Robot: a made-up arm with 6 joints.
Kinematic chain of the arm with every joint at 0, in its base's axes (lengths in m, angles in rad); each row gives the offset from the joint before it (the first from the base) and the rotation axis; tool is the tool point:
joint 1: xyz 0 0 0.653 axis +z
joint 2: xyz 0.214 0 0 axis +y
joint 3: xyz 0 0 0.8 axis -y
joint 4: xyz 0 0 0.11 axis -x
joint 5: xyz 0.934 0 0 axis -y
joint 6: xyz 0.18 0 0 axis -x
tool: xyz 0 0 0
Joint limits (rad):
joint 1: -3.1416..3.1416
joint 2: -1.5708..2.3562
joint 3: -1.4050..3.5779
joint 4: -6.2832..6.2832
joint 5: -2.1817..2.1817
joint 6: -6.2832..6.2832
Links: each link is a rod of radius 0.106 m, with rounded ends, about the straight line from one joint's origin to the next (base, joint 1, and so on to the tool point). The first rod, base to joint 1, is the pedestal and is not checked.
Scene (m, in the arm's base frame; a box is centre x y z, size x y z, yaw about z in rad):
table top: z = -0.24
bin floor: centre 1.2 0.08 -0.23 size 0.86 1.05 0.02 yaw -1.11
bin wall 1: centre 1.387 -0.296 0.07 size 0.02 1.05 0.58 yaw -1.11
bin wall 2: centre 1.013 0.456 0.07 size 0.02 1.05 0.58 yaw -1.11
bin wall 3: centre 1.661 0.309 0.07 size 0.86 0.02 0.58 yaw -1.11
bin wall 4: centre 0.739 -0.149 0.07 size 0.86 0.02 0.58 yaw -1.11
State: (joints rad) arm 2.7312 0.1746 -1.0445 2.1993 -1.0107 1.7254
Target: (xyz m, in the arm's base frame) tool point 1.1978 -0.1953 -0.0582
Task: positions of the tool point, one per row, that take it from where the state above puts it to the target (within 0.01 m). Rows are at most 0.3 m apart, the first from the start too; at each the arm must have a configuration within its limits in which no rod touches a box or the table.
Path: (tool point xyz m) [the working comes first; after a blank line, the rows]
Joints at the target: -0.0571 1.1751 -0.3329 2.1357 -0.9848 1.7254
Straight joint move there: touches bin wall 2.

1: -0.6239 0.6752 0.5605
2: -0.4255 0.8319 0.5791
3: -0.1918 0.9298 0.5989
4: 0.0600 0.9630 0.6208
5: 0.3132 0.9299 0.6453
6: 0.5517 0.8324 0.6730
7: 0.7603 0.6757 0.7045
8: 0.9249 0.4679 0.7402
9: 1.0332 0.2201 0.7806
10: 1.1258 0.1436 0.6486
11: 1.1955 0.0566 0.4969
12: 1.2353 -0.0342 0.3262
13: 1.2381 -0.1211 0.1394
14: 1.1978 -0.1953 -0.0582

